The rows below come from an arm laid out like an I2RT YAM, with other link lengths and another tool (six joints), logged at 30 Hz.
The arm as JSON. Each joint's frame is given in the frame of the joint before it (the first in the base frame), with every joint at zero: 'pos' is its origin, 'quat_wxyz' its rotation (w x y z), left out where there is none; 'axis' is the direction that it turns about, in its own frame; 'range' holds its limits. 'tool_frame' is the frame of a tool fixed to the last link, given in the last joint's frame.
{
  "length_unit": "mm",
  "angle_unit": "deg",
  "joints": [
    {
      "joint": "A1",
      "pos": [
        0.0,
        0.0,
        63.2
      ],
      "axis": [
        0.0,
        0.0,
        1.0
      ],
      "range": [
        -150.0,
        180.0
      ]
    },
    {
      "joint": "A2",
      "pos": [
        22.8,
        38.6,
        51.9
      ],
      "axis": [
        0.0,
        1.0,
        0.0
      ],
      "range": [
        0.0,
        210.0
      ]
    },
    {
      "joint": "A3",
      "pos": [
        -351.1,
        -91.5,
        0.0
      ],
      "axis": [
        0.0,
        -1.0,
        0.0
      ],
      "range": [
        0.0,
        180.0
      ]
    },
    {
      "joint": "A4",
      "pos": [
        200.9,
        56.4,
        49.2
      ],
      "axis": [
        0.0,
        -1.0,
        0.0
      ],
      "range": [
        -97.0,
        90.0
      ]
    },
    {
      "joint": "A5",
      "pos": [
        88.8,
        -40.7,
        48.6
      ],
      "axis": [
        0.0,
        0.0,
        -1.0
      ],
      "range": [
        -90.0,
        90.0
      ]
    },
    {
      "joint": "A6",
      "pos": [
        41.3,
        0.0,
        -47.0
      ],
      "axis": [
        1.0,
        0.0,
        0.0
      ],
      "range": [
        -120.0,
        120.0
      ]
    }
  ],
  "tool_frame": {
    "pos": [
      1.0,
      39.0,
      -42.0
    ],
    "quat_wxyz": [
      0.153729,
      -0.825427,
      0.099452,
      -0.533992
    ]
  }
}
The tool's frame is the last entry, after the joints.
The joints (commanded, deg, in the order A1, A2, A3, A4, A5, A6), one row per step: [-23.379 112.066 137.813 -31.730 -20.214 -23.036]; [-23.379 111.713 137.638 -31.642 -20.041 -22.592]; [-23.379 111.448 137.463 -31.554 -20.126 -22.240]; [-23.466 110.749 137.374 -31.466 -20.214 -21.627]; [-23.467 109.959 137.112 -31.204 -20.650 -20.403]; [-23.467 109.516 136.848 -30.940 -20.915 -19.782]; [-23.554 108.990 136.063 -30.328 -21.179 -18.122]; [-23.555 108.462 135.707 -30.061 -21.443 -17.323]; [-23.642 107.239 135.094 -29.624 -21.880 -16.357]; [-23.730 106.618 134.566 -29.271 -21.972 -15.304]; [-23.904 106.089 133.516 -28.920 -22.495 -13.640]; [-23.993 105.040 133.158 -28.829 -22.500 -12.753]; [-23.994 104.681 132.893 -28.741 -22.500 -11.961]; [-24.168 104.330 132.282 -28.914 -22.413 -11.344]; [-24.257 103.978 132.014 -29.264 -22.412 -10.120]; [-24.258 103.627 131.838 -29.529 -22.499 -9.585]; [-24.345 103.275 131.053 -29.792 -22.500 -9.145]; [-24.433 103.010 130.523 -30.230 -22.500 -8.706]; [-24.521 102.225 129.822 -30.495 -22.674 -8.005]
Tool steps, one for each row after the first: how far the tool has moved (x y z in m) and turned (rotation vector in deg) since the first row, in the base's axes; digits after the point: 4 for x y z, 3 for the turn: [-0.0019 0.0011 0.0020 0.320 -0.261 -0.215]; [-0.0032 0.0021 0.0033 0.607 -0.447 -0.163]; [-0.0077 0.0040 0.0082 0.947 -1.124 -0.212]; [-0.0123 0.0074 0.0135 1.888 -1.921 0.130]; [-0.0147 0.0092 0.0160 2.350 -2.360 0.356]; [-0.0168 0.0111 0.0178 3.880 -2.763 0.416]; [-0.0197 0.0133 0.0206 4.519 -3.197 0.639]; [-0.0270 0.0169 0.0271 5.084 -4.186 0.976]; [-0.0304 0.0188 0.0299 5.954 -4.636 0.942]; [-0.0329 0.0203 0.0299 7.710 -4.531 1.176]; [-0.0397 0.0234 0.0355 8.268 -5.280 1.104]; [-0.0417 0.0250 0.0371 8.983 -5.475 1.076]; [-0.0437 0.0252 0.0364 9.765 -5.127 0.741]; [-0.0462 0.0267 0.0372 11.092 -4.943 0.553]; [-0.0486 0.0282 0.0383 11.669 -4.875 0.596]; [-0.0503 0.0288 0.0365 12.392 -4.271 0.405]; [-0.0519 0.0293 0.0350 13.118 -3.662 0.206]; [-0.0568 0.0315 0.0364 13.902 -3.520 0.219]
